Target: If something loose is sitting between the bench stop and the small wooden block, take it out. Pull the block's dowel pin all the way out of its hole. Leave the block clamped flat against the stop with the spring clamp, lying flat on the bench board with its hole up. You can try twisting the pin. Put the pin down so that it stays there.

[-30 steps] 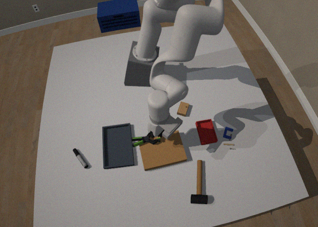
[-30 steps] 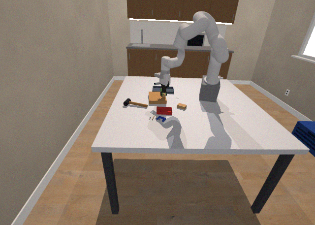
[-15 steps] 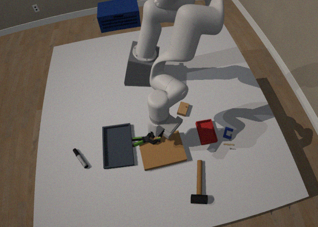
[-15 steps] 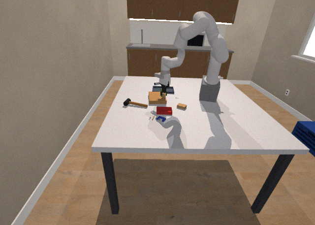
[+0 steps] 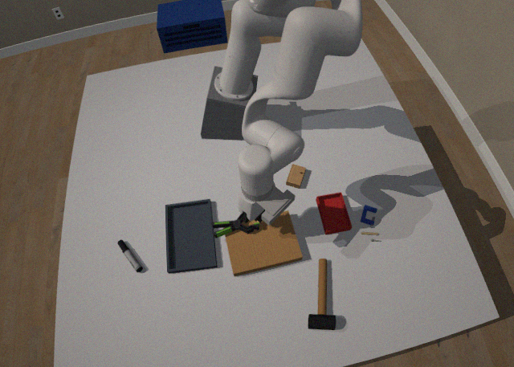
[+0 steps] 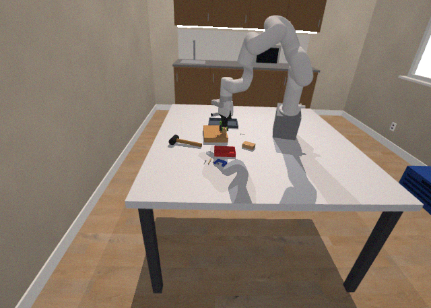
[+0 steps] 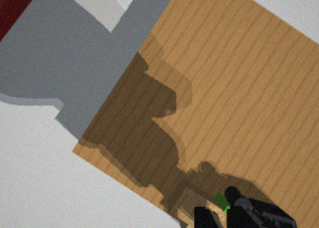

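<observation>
The dowel pin lies 2 cm below my hand. From my hand the other things lie so: red box (23 cm to the left, 9 cm below, 2 cm ahead); grey tray (21 cm to the right, 9 cm below, 2 cm behind); small wooden block (5 cm below).
</observation>
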